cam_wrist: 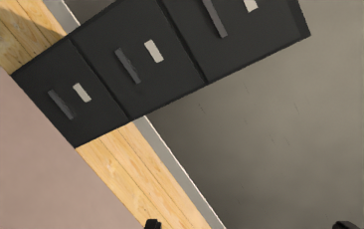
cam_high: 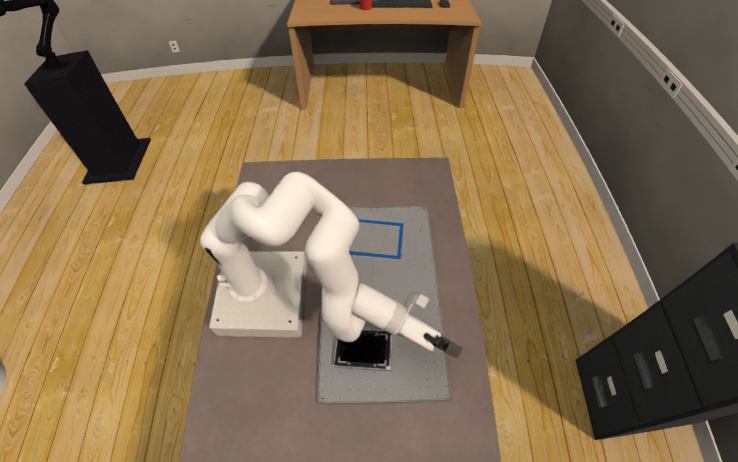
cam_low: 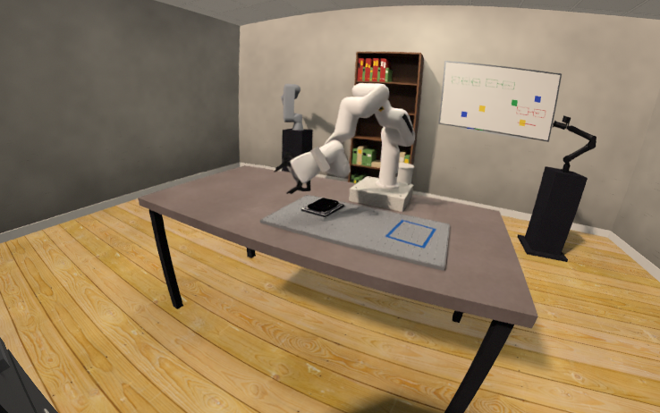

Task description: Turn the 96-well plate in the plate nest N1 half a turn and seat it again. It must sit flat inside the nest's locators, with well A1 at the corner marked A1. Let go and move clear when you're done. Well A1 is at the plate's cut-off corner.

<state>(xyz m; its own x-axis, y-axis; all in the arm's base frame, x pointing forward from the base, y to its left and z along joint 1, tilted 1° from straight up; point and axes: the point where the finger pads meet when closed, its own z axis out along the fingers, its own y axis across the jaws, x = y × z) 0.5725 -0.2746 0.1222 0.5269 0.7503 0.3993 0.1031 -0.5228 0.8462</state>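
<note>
Now: hand 220 mm past the black 96-well plate, 70 mm to the right of it and 150 mm above it. Also, from my hand: plate nest N1 (220 mm behind, 70 mm to the left, 160 mm below).
</note>
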